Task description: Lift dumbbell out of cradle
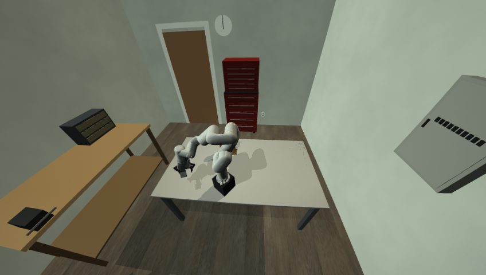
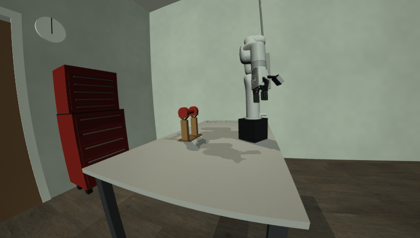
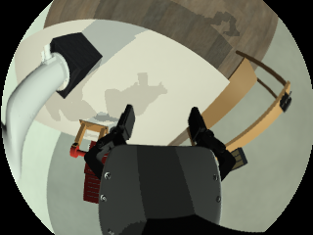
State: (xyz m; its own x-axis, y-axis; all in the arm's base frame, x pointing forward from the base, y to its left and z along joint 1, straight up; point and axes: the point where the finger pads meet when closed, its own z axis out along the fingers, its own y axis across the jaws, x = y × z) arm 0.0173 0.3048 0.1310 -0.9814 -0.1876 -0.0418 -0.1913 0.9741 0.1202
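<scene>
My hand is 470 mm short of the red dumbbell, 360 mm to the left of it and 70 mm above it. The rest, counted from my hand: cradle: 470 mm ahead, 360 mm to the right, 190 mm below.
</scene>
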